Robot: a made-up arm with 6 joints. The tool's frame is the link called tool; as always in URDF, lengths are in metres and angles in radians. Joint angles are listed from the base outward.
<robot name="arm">
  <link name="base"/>
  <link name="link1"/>
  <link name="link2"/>
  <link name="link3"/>
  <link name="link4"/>
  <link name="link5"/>
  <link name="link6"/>
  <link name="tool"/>
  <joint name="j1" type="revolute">
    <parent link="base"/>
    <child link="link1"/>
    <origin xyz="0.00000 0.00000 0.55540" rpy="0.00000 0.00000 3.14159"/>
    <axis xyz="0 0 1"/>
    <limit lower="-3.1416" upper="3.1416"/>
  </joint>
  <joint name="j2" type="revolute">
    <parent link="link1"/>
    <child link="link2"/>
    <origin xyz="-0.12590 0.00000 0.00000" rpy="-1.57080 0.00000 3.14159"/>
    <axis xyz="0 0 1"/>
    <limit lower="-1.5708" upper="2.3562"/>
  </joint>
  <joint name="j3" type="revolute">
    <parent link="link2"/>
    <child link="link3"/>
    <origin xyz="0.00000 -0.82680 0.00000" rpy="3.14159 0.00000 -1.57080"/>
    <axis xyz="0 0 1"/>
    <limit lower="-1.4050" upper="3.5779"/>
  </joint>
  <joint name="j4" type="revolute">
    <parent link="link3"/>
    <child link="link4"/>
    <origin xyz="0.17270 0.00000 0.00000" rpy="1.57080 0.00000 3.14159"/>
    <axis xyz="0 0 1"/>
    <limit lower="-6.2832" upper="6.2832"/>
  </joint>
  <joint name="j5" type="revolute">
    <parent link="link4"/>
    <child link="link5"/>
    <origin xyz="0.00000 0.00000 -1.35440" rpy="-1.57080 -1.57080 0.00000"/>
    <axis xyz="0 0 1"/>
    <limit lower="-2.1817" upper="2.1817"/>
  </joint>
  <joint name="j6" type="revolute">
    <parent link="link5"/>
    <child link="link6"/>
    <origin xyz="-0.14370 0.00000 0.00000" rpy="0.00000 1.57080 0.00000"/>
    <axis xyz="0 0 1"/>
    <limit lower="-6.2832" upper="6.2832"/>
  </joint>
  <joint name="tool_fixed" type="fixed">
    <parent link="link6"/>
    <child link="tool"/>
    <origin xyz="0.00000 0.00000 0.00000" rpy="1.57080 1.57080 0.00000"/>
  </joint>
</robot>
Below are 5 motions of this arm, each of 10 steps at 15 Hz.
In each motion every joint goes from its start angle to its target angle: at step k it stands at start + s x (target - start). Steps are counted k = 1, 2, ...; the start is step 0. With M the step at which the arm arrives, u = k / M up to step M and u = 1 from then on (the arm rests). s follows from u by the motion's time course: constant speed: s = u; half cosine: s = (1 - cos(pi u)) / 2; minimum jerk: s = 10 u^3 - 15 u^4 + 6 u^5.
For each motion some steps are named. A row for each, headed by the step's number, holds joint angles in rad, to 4 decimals.
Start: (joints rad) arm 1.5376 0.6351 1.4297 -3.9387 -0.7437 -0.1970
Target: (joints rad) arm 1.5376 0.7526 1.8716 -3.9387 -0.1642 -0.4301
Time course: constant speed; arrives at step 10
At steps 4, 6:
4: 1.5376 0.6821 1.6065 -3.9387 -0.5119 -0.2902
6: 1.5376 0.7056 1.6948 -3.9387 -0.3960 -0.3369

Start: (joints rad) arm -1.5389 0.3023 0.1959 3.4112 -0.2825 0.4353
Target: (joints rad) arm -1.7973 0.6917 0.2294 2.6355 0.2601 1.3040
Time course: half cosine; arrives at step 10
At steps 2, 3, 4, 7, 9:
2: -1.5636 0.3395 0.1991 3.3371 -0.2307 0.5183
3: -1.5922 0.3826 0.2028 3.2513 -0.1707 0.6143
4: -1.6282 0.4368 0.2075 3.1432 -0.0950 0.7354
7: -1.7440 0.6114 0.2225 2.7954 0.1483 1.1250
9: -1.7910 0.6822 0.2286 2.6545 0.2468 1.2827

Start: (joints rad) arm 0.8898 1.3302 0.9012 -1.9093 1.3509 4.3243
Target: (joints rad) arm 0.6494 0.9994 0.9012 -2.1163 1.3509 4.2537
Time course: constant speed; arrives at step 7
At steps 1, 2, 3, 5, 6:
1: 0.8555 1.2829 0.9012 -1.9389 1.3509 4.3142
2: 0.8211 1.2357 0.9012 -1.9684 1.3509 4.3041
3: 0.7868 1.1884 0.9012 -1.9980 1.3509 4.2940
5: 0.7181 1.0939 0.9012 -2.0572 1.3509 4.2739
6: 0.6837 1.0467 0.9012 -2.0867 1.3509 4.2638

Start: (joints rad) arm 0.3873 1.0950 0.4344 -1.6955 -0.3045 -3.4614
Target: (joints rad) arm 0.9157 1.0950 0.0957 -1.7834 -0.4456 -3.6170
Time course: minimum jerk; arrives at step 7
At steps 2, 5, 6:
2: 0.4638 1.0950 0.3854 -1.7082 -0.3249 -3.4839
5: 0.8392 1.0950 0.1447 -1.7707 -0.4252 -3.5945
6: 0.9034 1.0950 0.1036 -1.7814 -0.4423 -3.6134

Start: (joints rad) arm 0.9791 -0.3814 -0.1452 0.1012 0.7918 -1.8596
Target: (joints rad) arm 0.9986 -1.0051 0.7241 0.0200 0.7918 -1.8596
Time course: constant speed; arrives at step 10
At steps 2, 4, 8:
2: 0.9830 -0.5061 0.0287 0.0850 0.7918 -1.8596
4: 0.9869 -0.6309 0.2025 0.0687 0.7918 -1.8596
8: 0.9947 -0.8804 0.5502 0.0362 0.7918 -1.8596

